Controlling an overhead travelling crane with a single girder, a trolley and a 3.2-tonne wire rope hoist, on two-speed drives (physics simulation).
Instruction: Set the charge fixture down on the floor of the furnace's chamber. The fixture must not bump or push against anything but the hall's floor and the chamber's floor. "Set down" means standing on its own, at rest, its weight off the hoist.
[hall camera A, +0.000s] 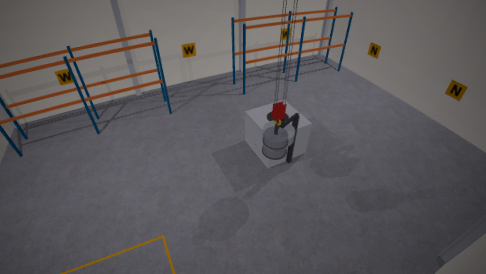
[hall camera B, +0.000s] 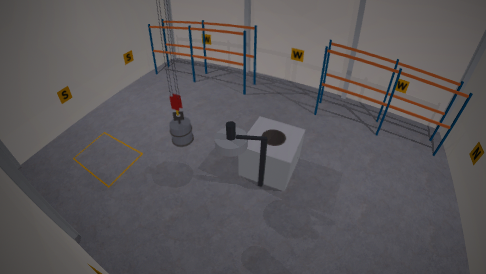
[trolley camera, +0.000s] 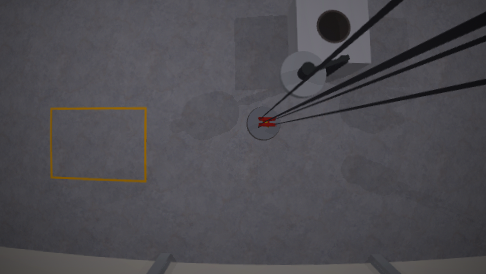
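The charge fixture (hall camera A: 275, 145) (hall camera B: 181, 133) (trolley camera: 254, 131), a grey drum with darker bands, hangs roughly upright from my hook (hall camera A: 278, 122) (hall camera B: 177, 113) (trolley camera: 267, 123) below the red block, clear of the floor. The furnace (hall camera A: 253, 129) (hall camera B: 275, 165) (trolley camera: 310, 30) is a white block with a dark round chamber opening (hall camera B: 274, 137) (trolley camera: 333, 26) in its top. The chamber's floor is hidden. In the trolley camera view the fixture is below and left of the swung-aside round lid (hall camera B: 226, 145) (trolley camera: 289, 75), apart from it. In hall camera A it overlaps the lid and furnace.
A black post with an arm (hall camera A: 291, 147) (hall camera B: 262, 162) stands beside the furnace and carries the lid. Blue and orange racks (hall camera A: 81, 95) (hall camera A: 244, 60) (hall camera B: 245, 62) (hall camera B: 388, 102) stand along the W wall. A yellow rectangle (hall camera A: 168, 252) (hall camera B: 125, 170) (trolley camera: 145, 145) is marked on the floor.
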